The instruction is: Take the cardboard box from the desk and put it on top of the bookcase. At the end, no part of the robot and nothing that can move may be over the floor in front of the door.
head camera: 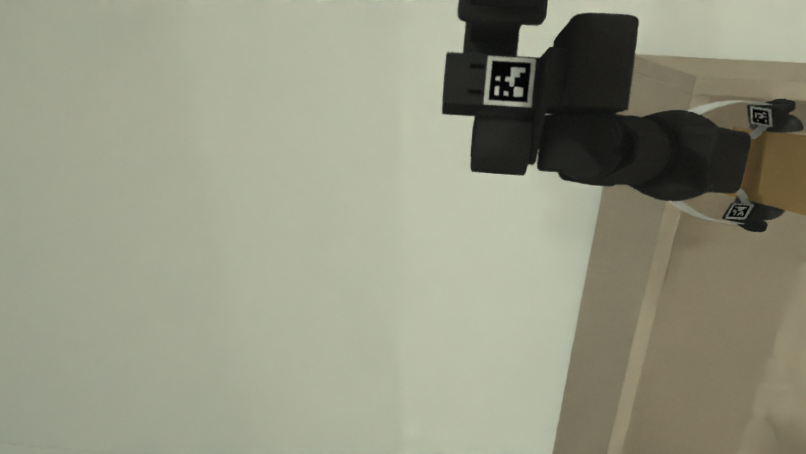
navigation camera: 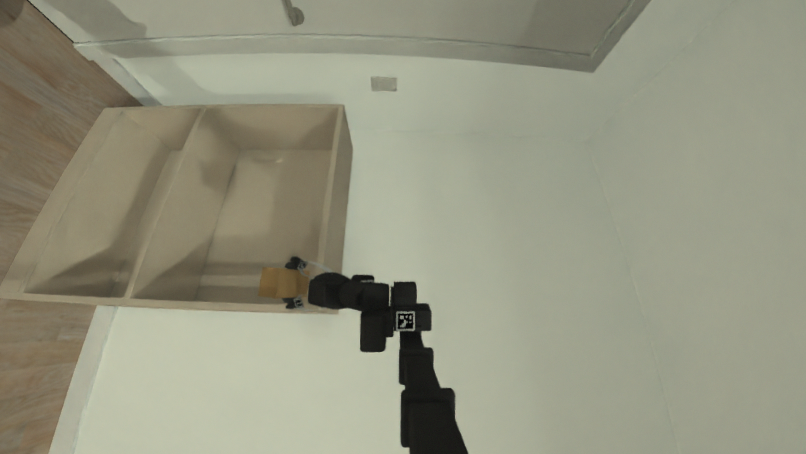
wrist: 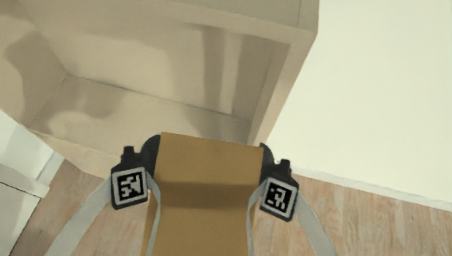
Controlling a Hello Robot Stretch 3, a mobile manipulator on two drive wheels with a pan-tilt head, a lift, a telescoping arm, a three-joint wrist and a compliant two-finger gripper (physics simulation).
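Places are measured from the robot's base along level axes (x left, y back, z up), in metres.
Pixels of known places: gripper, fingertip midpoint: [wrist: 207, 156].
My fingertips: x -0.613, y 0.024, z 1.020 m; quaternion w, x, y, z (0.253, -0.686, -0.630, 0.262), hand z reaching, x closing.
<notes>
Behind a point stands the place of what it marks.
The orange-brown cardboard box [head camera: 786, 169] {x -0.546, y 0.021, z 1.047 m} [navigation camera: 273, 283] {x -0.525, y 0.016, z 1.025 m} [wrist: 200, 225] {x -0.558, y 0.021, z 1.051 m} is between the two fingers of my gripper [head camera: 775, 168] {x -0.613, y 0.024, z 1.020 m} [navigation camera: 292, 283] {x -0.613, y 0.024, z 1.020 m} [wrist: 207, 156] {x -0.613, y 0.024, z 1.020 m}. My gripper is shut on it, with a finger against each side. The head view cuts off part of the box. The beige bookcase [head camera: 603, 315] {x -0.955, y -0.206, z 1.061 m} [navigation camera: 338, 197] {x -0.925, y -0.249, z 1.061 m} [wrist: 270, 10] {x -0.746, y 0.083, z 1.061 m} appears turned sideways in the head and navigation views. In the navigation view, the box overlaps the upper compartment's open front, near the top board and one side panel. The box appears to hang in front of the bookcase. The desk does not show.
The door [navigation camera: 428, 19] {x -0.732, y -0.849, z 1.380 m}, with its handle [navigation camera: 295, 16] {x -0.719, y -0.828, z 0.928 m}, is in the wall beyond the bookcase's other side. A small wall plate [navigation camera: 384, 84] {x -1.000, y -0.787, z 1.222 m} is between them. Wooden floor [navigation camera: 33, 157] {x -0.759, y -0.351, z 0.000 m} [wrist: 390, 215] {x -0.683, y 0.995, z 0.001 m} shows at the bookcase's foot. My arm [navigation camera: 425, 417] {x -0.241, y 0.084, z 1.293 m} extends along the pale wall.
</notes>
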